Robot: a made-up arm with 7 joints.
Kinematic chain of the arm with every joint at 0, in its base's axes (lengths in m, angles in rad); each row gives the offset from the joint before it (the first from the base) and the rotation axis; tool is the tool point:
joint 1: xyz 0 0 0.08 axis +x
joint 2: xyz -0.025 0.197 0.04 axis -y
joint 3: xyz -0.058 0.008 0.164 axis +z
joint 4: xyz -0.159 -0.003 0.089 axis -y
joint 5: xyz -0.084 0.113 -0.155 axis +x
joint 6: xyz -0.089 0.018 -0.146 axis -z
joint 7: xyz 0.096 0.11 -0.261 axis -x
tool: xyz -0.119 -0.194 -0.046
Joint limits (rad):
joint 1: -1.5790..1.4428
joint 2: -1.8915..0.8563
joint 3: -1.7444..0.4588
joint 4: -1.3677..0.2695
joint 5: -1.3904..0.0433
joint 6: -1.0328..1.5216
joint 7: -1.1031..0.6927
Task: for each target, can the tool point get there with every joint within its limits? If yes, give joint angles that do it. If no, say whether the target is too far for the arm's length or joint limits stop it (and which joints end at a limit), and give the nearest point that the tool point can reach.
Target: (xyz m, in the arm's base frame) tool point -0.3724 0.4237 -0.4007
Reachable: yes | joints -0.8874 -1.2111 -1.4959 -0.0601 -0.2150 0.6996 -0.0421
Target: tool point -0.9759 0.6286 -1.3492
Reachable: no: too far | nearest point -0.6411 0.4251 -0.8865 | short by 0.606 m
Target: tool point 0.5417 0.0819 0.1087
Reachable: no: joint limits stop it (at a limit: joint 1, joint 2, joint 4, joint 5, joint 7) | nearest point 0.4716 0.1889 0.2227 | short by 0.171 m
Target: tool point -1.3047 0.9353 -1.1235
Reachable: no: too far | nearest point -0.7731 0.5842 -0.6717 | short by 0.781 m
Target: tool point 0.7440 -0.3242 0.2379
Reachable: no: joint limits stop it (at a limit: joint 2, joint 4, joint 5) | nearest point 0.5876 -0.3674 0.2589 | short by 0.164 m
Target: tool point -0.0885 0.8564 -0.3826
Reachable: yes | joints -0.9546 -1.2635 -1.2590 -0.8107 -0.5131 1.1026 -0.0222
